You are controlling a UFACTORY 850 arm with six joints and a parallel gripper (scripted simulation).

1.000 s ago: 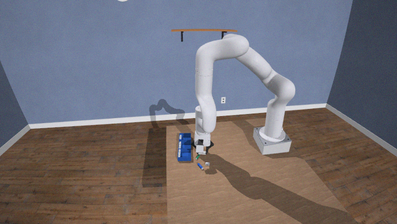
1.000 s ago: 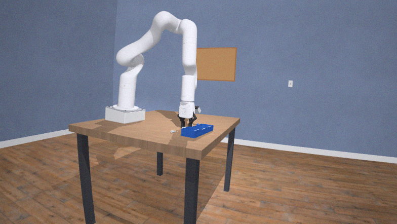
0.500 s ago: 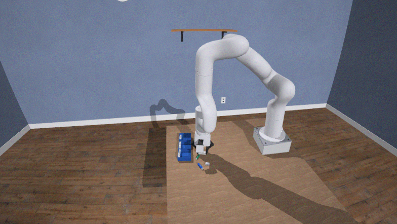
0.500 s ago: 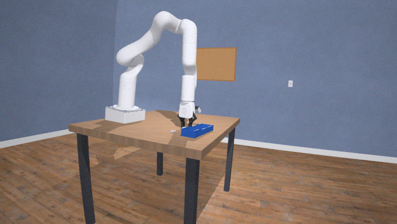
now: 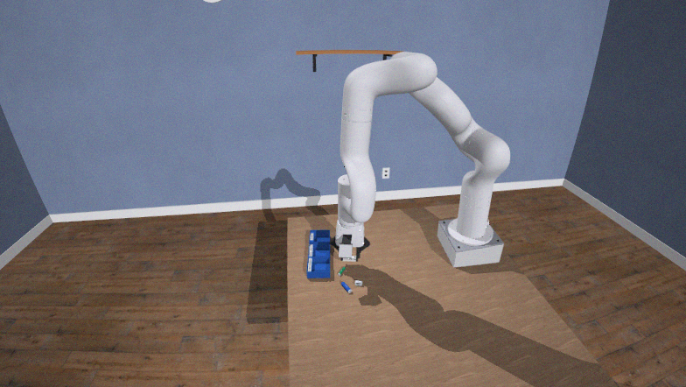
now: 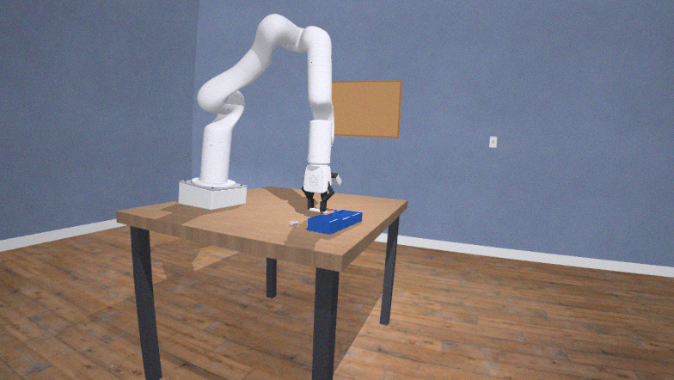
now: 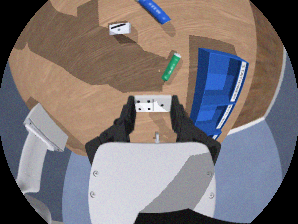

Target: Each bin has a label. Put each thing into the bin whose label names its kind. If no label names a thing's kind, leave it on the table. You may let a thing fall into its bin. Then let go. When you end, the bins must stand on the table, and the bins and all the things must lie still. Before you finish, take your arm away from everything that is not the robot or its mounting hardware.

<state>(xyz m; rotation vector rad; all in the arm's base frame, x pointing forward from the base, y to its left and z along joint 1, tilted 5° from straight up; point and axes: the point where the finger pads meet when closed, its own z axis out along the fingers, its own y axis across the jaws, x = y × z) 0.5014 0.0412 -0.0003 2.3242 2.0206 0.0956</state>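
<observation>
Right now my hand is 150 mm to the left of the white bolt, 40 mm above it and 10 mm past it. The rest, counted from my hand: white domino-like tile (20 mm below); joined blue bins (110 mm ahead, 60 mm to the right, 30 mm below); green cylinder (40 mm to the left, 40 mm below, 30 mm ahead).
</observation>
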